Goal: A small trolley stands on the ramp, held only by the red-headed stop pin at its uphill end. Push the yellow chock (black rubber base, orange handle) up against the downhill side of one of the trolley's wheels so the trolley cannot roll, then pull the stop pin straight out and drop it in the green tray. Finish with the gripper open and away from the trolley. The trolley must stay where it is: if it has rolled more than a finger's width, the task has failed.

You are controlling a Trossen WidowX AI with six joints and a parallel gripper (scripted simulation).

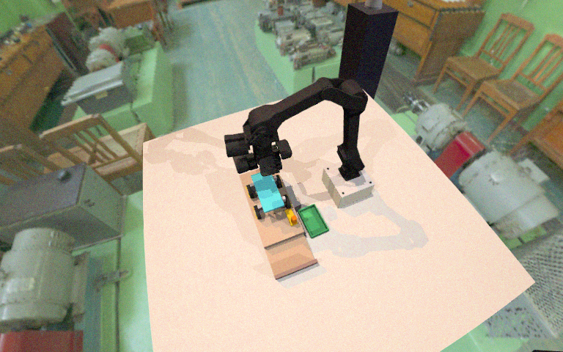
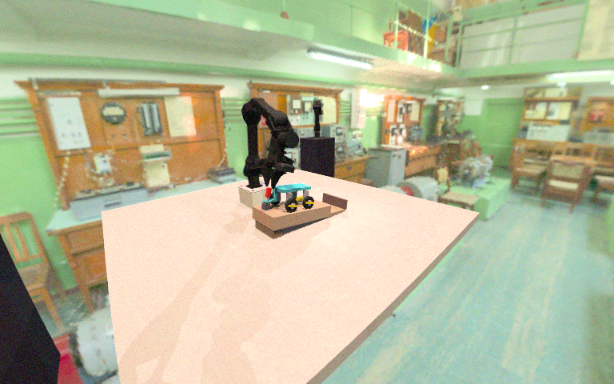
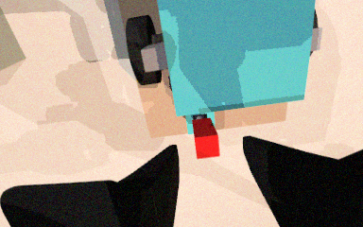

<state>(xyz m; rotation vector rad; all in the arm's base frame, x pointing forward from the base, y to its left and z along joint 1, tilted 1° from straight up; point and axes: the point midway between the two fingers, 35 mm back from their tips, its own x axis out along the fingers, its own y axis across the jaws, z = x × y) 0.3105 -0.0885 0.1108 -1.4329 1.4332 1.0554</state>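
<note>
My gripper tip is 4 cm above the stop pin and 1 cm to the left of it. Round my gripper tip: trolley: 9 cm to the left, 6 cm below, 2 cm ahead; yellow chock: 18 cm to the left, 9 cm below, 3 cm behind; brown ramp: 12 cm below, 9 cm to the left, 2 cm ahead.
</note>
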